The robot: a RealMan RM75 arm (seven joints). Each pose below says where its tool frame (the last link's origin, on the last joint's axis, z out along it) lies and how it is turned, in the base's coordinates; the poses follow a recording.
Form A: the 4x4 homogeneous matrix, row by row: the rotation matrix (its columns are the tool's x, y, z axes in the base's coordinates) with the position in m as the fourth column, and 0 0 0 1 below. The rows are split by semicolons.
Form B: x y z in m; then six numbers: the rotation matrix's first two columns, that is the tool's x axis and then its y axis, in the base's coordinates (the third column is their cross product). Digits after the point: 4 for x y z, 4 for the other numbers.
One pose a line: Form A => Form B
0.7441 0.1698 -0.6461 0.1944; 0.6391 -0.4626 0.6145 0.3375; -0.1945 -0.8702 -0.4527 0.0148; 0 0 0 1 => 0.1944 0.3375 0.0148 0.7441 0.6391 -0.1945 0.1698 -0.4626 -0.8702
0.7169 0.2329 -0.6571 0.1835; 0.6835 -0.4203 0.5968 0.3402; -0.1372 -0.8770 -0.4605 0.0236; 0 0 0 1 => 0.1835 0.3402 0.0236 0.7169 0.6835 -0.1372 0.2329 -0.4203 -0.8770
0.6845 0.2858 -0.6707 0.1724; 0.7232 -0.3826 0.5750 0.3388; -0.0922 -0.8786 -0.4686 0.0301; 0 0 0 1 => 0.1724 0.3388 0.0301 0.6845 0.7232 -0.0922 0.2858 -0.3826 -0.8786
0.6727 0.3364 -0.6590 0.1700; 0.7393 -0.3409 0.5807 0.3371; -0.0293 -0.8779 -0.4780 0.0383; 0 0 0 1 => 0.1700 0.3371 0.0383 0.6727 0.7393 -0.0293 0.3364 -0.3409 -0.8779
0.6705 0.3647 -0.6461 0.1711; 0.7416 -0.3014 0.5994 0.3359; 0.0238 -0.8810 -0.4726 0.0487; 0 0 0 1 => 0.1711 0.3359 0.0487 0.6705 0.7416 0.0238 0.3647 -0.3014 -0.8810
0.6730 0.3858 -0.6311 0.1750; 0.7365 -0.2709 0.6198 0.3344; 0.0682 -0.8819 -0.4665 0.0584; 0 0 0 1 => 0.1750 0.3344 0.0584 0.6730 0.7365 0.0682 0.3858 -0.2709 -0.8819
